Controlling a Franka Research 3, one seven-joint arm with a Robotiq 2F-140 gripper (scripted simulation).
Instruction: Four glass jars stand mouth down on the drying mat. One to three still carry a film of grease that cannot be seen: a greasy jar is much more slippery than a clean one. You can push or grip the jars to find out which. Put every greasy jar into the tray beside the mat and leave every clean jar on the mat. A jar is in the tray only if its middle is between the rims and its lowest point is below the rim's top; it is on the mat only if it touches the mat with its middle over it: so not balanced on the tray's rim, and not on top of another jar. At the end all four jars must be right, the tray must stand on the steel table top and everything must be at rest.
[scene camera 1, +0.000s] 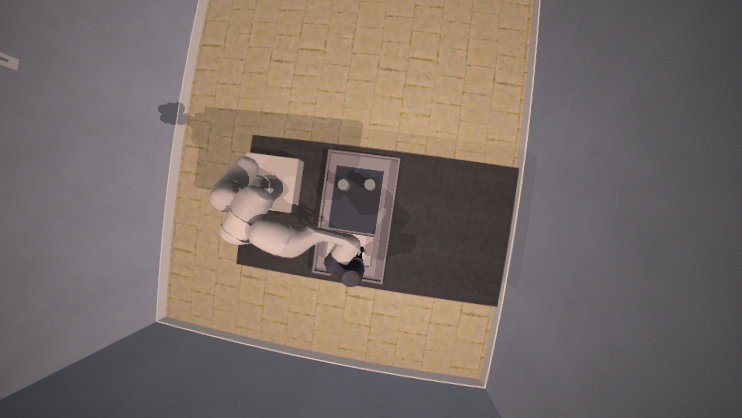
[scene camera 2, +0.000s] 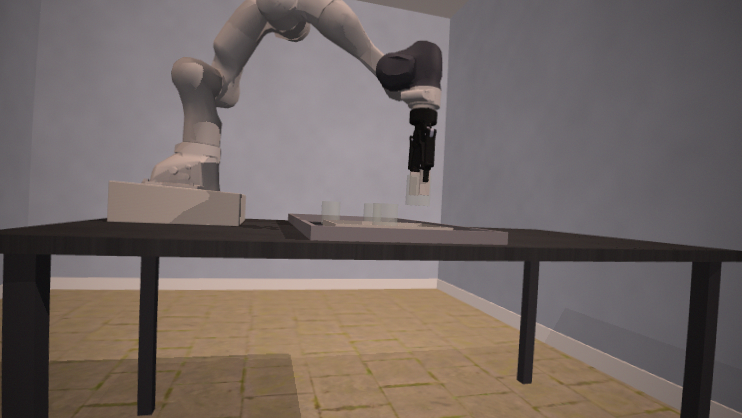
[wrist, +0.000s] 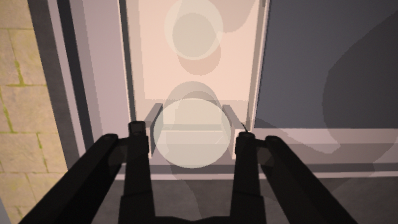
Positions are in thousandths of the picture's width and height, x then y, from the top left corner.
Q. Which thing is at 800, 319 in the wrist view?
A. A dark grey drying mat.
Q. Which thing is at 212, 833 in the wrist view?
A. The gripper.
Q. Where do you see the gripper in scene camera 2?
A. At 564, 468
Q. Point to a dark grey drying mat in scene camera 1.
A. At 480, 501
